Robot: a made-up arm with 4 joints.
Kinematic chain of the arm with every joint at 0, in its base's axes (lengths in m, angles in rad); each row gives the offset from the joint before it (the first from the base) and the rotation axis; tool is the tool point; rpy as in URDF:
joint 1: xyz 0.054 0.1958 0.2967 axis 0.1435 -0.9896 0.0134
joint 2: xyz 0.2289 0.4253 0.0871 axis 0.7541 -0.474 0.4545
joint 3: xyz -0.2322 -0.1 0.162 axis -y
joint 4: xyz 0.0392 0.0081 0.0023 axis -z
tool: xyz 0.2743 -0.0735 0.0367 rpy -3.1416 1.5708 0
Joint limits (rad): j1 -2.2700..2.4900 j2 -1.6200..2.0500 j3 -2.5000..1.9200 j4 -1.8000..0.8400
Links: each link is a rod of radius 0.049 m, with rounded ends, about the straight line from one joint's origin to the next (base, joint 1, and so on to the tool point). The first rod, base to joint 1, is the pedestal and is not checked.
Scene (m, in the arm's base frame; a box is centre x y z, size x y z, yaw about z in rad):
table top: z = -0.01
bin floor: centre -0.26 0.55 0 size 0.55 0.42 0.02 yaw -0.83
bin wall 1: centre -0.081 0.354 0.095 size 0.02 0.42 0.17 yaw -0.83
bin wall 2: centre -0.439 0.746 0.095 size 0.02 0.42 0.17 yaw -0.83
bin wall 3: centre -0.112 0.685 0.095 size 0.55 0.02 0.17 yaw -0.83
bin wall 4: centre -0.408 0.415 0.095 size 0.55 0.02 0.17 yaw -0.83
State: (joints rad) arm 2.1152 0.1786 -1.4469 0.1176
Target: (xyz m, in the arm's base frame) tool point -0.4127 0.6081 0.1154
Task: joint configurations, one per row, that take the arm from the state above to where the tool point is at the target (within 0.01 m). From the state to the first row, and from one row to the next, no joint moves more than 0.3 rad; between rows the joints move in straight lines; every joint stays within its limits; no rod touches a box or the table.
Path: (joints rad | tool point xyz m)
1: 2.2089 0.0459 -1.1593 -0.1383 | -0.0830 0.4560 0.4786
2: 2.3026 -0.0869 -0.8716 -0.3942 | -0.2051 0.4942 0.4750
3: 2.3963 -0.2196 -0.5840 -0.6501 | -0.3224 0.5425 0.4351
4: 2.4900 -0.3524 -0.2963 -0.9060 | -0.4127 0.6081 0.3676
5: 2.4179 -0.4815 -0.5704 -0.6725 | -0.3267 0.5458 0.4369
6: 2.3458 -0.6107 -0.8445 -0.4389 | -0.2223 0.4927 0.4332
7: 2.2737 -0.7399 -1.1185 -0.2054 | -0.1445 0.4623 0.3609
8: 2.2016 -0.8690 -1.3926 0.0281 | -0.1271 0.4629 0.2510
9: 2.1295 -0.9982 -1.6666 0.2616 | -0.1803 0.4944 0.1491
10: 2.0574 -1.1274 -1.9407 0.4951 | -0.2874 0.5479 0.0966
11: 1.9853 -1.2565 -2.2148 0.7287 | -0.4127 0.6081 0.1154

